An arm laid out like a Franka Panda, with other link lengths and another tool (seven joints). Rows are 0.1 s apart.
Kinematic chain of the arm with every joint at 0, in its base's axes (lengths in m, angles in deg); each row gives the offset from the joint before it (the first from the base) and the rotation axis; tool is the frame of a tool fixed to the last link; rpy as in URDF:
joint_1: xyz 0 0 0.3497 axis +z
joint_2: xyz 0 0 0 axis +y
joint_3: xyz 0 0 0.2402 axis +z
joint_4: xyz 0.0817 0 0 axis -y
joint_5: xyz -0.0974 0 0.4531 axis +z
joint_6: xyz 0 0 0 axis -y
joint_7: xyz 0.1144 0 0 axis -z
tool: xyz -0.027 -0.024 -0.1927 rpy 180 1.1 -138.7
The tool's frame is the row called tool.
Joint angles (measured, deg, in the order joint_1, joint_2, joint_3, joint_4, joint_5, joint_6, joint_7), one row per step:
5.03 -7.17 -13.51 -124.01 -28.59 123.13 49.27
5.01 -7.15 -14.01 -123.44 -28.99 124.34 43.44
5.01 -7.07 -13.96 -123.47 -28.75 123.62 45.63
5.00 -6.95 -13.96 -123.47 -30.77 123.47 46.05
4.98 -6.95 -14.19 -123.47 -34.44 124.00 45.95
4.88 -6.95 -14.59 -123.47 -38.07 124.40 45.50
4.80 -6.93 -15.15 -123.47 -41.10 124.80 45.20
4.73 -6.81 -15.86 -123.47 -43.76 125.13 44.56
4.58 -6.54 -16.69 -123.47 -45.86 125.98 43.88
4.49 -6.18 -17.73 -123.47 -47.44 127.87 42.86
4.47 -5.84 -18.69 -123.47 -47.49 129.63 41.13
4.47 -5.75 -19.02 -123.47 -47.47 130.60 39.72
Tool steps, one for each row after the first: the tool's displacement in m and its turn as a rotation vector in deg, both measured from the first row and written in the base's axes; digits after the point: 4 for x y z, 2 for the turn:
0.0054 -0.0089 0.0087 -0.92 0.71 5.45
0.0030 -0.0073 0.0058 -0.51 0.58 3.11
0.0027 -0.0111 0.0059 -2.27 0.96 3.56
0.0044 -0.0198 0.0098 -5.45 1.06 5.26
0.0051 -0.0310 0.0139 -8.61 1.49 6.98
0.0053 -0.0422 0.0172 -11.20 1.84 8.16
0.0045 -0.0543 0.0192 -13.47 2.51 9.33
0.0044 -0.0667 0.0197 -15.18 2.88 10.37
0.0064 -0.0780 0.0199 -16.36 2.60 11.89
0.0081 -0.0862 0.0188 -16.36 2.46 13.39
0.0098 -0.0887 0.0194 -16.43 2.47 14.78

